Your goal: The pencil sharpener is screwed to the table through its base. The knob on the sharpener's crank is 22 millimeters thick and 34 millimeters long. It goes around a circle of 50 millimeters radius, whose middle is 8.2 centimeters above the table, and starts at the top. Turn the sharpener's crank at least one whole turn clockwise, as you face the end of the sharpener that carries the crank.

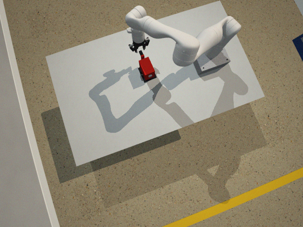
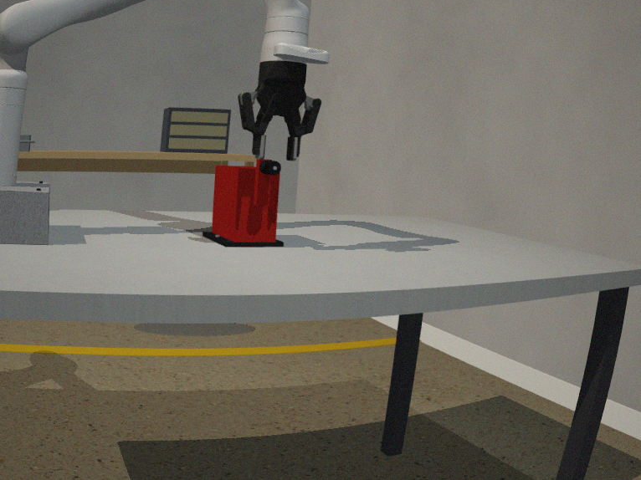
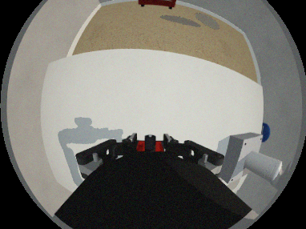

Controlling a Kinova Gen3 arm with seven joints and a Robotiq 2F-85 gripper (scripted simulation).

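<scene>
My hand is 30 mm above the black crank knob and 20 mm to the right of it.
</scene>
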